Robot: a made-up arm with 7 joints.
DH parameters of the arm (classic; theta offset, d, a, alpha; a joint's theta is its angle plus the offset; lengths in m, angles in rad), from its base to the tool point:
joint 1: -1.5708 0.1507 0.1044 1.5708
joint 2: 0 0.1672 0.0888 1.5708
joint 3: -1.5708 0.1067 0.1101 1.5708
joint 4: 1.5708 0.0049 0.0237 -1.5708
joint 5: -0.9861 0 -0.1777 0
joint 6: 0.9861 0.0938 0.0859 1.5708
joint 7: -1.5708 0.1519 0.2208 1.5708
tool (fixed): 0 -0.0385 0 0
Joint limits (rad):
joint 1: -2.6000..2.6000
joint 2: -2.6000..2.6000
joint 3: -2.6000..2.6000
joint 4: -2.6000..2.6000
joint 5: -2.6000..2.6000
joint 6: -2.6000..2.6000
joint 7: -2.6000..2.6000
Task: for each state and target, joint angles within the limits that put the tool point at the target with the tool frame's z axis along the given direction. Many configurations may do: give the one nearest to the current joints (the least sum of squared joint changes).
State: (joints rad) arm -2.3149 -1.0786 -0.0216 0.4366 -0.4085 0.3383 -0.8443
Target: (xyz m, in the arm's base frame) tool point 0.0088 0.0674 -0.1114 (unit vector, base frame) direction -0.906 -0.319 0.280
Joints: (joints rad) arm -2.0649 -0.7831 0.2109 1.2087 -0.5664 0.4531 -0.3538
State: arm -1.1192 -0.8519 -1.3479 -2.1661 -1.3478 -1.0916 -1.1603
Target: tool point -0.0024 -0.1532 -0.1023 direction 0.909 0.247 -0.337
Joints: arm -1.0537 -1.0108 -1.0381 -1.8546 -0.8418 -0.8511 -1.4689
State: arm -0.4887 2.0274 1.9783 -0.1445 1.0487 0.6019 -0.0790
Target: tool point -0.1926 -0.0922 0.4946 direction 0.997 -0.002 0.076
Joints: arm 0.1263 1.9909 1.8122 -0.1786 1.6118 0.0686 -0.2447
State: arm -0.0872 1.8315 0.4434 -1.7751 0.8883 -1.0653 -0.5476
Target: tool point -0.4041 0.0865 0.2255 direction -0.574 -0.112 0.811
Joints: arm -0.7868 1.9603 0.4232 -2.0110 0.5831 -1.6233 -0.7174
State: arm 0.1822 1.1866 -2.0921 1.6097 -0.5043 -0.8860 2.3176
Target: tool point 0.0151 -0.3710 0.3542 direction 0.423 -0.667 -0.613
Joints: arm 1.1289 0.8534 -2.6000 1.0799 -0.1061 -1.0060 1.7933
